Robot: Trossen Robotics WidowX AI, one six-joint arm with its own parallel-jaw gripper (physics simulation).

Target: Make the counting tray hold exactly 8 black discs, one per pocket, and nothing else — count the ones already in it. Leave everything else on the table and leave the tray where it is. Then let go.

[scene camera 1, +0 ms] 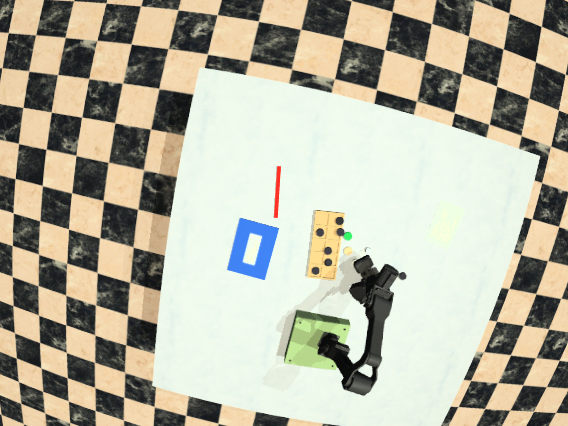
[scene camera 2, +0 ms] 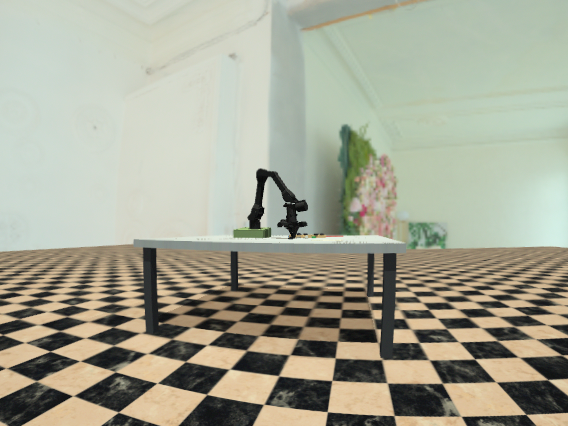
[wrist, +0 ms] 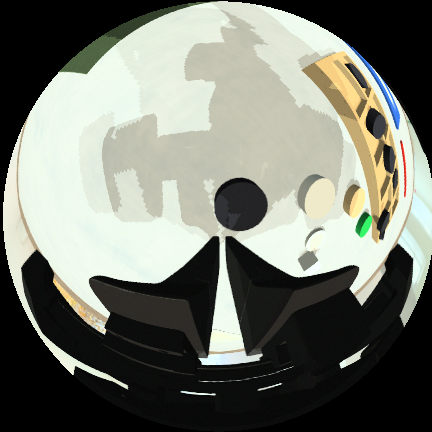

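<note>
The tan counting tray (scene camera 1: 322,218) (wrist: 334,72) holds several black discs, among them one (scene camera 1: 320,232) in the left row and one (scene camera 1: 328,250) in the right row; some of its pockets are empty. My gripper (scene camera 2: 292,237) (wrist: 221,241) is shut, with a thin gap and no disc between its tips, low at the table top. A loose black disc (wrist: 241,204) lies flat just beyond the fingertips in the wrist view; the arm hides it in scene camera 1. Another loose black disc (scene camera 1: 402,275) lies right of the arm.
Beside the tray lie a green disc (scene camera 1: 348,236) (wrist: 363,225), a yellow disc (scene camera 1: 348,250) (wrist: 354,200), a cream disc (wrist: 320,198) and a white disc (wrist: 315,240). A blue frame (scene camera 1: 235,250), a red stick (scene camera 1: 277,192), a pale yellow sheet (scene camera 1: 446,223) and the green base block (scene camera 1: 305,345) are also there.
</note>
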